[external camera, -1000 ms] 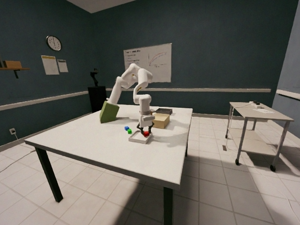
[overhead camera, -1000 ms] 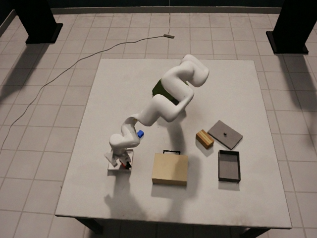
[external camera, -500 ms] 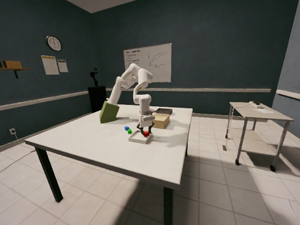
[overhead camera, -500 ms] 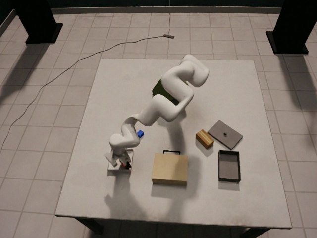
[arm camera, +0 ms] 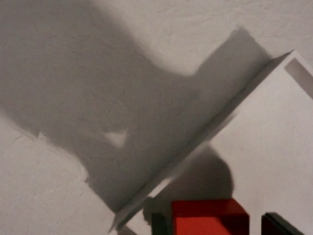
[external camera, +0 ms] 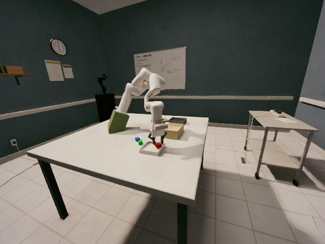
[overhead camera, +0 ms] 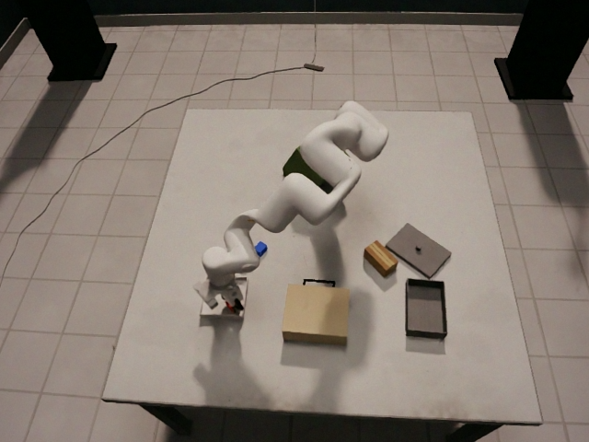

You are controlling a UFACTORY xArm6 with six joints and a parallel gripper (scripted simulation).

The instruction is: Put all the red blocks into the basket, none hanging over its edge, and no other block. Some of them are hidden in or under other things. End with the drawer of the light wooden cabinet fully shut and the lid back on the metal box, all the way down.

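Right now my hand is 4 cm above the white basket, 3 cm to the left of it and 3 cm past it. From my hand the other things lie so: blue block: 22 cm behind, 8 cm to the left, 4 cm below; light wooden cabinet: 28 cm to the left, 3 cm ahead, 1 cm below; drawer: 28 cm to the left, 2 cm ahead, 1 cm below.
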